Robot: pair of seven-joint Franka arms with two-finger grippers.
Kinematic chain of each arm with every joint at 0, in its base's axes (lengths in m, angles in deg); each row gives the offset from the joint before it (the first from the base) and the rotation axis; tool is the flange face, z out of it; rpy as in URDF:
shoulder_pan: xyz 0 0 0.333 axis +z
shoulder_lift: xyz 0 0 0 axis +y
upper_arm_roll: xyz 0 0 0.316 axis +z
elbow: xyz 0.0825 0 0 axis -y
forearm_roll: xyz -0.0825 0 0.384 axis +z
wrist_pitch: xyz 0 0 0 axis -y
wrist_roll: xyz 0.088 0 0 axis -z
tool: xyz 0 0 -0.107 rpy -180 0 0
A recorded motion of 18 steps. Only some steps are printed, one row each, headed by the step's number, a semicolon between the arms.
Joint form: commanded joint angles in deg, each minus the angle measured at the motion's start. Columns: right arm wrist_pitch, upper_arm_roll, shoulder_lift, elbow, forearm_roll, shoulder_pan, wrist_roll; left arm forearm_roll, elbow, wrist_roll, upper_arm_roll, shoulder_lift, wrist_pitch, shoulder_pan.
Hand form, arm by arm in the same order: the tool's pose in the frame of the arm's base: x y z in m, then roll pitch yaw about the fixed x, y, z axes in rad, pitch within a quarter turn. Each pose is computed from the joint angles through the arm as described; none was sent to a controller.
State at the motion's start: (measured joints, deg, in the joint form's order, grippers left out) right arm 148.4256 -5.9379 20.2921 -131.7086 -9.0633 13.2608 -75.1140; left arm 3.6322 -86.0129 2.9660 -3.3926 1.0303 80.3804 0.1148
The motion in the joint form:
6: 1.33 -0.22 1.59 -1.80 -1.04 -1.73 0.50; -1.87 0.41 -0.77 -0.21 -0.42 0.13 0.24
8: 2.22 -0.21 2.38 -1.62 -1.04 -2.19 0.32; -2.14 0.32 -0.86 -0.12 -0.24 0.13 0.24
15: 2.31 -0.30 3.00 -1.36 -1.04 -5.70 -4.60; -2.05 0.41 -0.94 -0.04 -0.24 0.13 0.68
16: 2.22 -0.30 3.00 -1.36 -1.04 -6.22 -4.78; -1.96 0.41 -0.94 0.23 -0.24 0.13 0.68
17: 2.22 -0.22 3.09 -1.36 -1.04 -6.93 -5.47; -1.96 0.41 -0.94 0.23 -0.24 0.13 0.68
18: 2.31 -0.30 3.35 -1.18 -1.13 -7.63 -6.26; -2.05 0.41 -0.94 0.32 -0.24 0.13 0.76
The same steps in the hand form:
6: 0.5040 0.0485 0.1664 -3.0668 0.1377 1.5638; 0.5398 -0.0267 0.6406 -3.1153 0.1005 -0.0902
8: 0.5051 0.0449 0.1616 -3.0709 0.1358 1.5603; 0.5408 -0.0264 0.6382 -3.1202 0.1050 -0.0878
15: 0.5072 0.0129 0.1577 -3.0548 0.1307 1.5850; 0.5410 -0.0214 0.6389 -3.1184 0.1035 -0.0771
16: 0.5072 0.0083 0.1576 -3.0529 0.1307 1.5791; 0.5412 -0.0186 0.6389 -3.1167 0.1035 -0.0721
17: 0.5069 0.0027 0.1568 -3.0497 0.1293 1.5803; 0.5412 -0.0186 0.6389 -3.1167 0.1035 -0.0721
18: 0.5077 -0.0042 0.1556 -3.0480 0.1294 1.5824; 0.5412 -0.0172 0.6389 -3.1183 0.1035 -0.0694

